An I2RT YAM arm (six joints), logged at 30 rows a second.
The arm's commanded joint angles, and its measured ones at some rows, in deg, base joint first. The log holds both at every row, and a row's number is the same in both.
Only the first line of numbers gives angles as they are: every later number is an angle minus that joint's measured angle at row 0.
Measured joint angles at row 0:
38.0, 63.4, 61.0, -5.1, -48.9, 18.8
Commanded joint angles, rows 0 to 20:
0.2, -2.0, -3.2, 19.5, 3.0, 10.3
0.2, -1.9, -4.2, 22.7, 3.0, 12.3
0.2, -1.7, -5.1, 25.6, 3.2, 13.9
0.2, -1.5, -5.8, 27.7, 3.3, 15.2
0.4, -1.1, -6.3, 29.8, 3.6, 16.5
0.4, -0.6, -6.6, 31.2, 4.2, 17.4
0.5, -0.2, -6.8, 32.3, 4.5, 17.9
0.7, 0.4, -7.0, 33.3, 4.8, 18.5
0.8, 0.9, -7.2, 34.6, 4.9, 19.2
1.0, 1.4, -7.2, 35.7, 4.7, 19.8
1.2, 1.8, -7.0, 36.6, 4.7, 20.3
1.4, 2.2, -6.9, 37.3, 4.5, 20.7
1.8, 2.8, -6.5, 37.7, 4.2, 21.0
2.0, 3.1, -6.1, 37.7, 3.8, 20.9
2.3, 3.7, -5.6, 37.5, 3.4, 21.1
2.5, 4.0, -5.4, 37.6, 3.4, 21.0
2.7, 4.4, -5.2, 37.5, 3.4, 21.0
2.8, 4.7, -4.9, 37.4, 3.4, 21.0
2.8, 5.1, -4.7, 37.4, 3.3, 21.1
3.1, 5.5, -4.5, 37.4, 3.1, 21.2
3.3, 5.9, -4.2, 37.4, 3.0, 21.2
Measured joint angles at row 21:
2.7, 5.8, -6.8, 33.4, 3.8, 20.4
